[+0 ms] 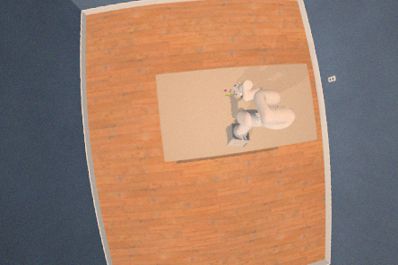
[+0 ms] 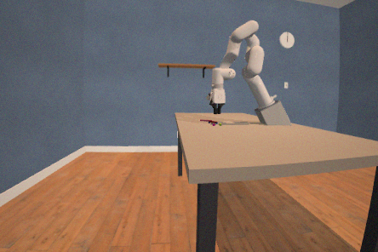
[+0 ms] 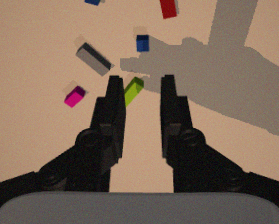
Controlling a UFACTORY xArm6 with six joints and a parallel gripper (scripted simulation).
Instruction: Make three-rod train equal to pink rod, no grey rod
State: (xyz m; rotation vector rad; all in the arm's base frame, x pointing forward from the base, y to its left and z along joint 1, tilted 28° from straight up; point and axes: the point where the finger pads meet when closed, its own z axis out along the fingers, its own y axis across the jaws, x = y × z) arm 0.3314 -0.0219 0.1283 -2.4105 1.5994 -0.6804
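Right now my hand is 8 cm above the grey rod, 4 cm short of it and 3 cm to the right of it. The rest, counted from my hand: red rod (8 cm below, 6 cm to the right, 1 cm ahead); then lime rod (8 cm below, 6 cm to the left); then magenta rod (8 cm to the left, 8 cm below, 5 cm ahead).
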